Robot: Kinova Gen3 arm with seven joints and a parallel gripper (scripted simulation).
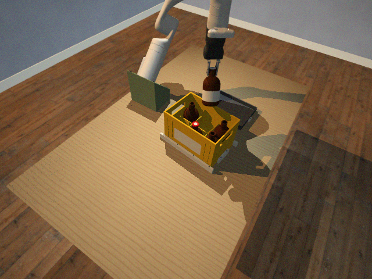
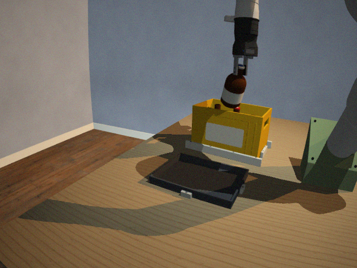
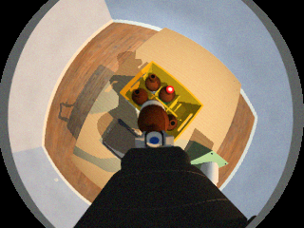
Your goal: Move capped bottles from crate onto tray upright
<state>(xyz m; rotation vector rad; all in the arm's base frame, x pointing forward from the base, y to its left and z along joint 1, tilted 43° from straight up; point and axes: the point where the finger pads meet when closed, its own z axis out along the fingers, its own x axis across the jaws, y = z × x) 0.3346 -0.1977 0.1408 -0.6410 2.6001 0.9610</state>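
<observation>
The white-label bottle lies 20 mm ahead of my hand, 30 mm to the right of it and 50 mm below it. From my hand the other things lie so: yellow crate: 20 mm ahead, 110 mm to the right, 240 mm below; dark tray: 80 mm ahead, 170 mm to the left, 310 mm below.
</observation>
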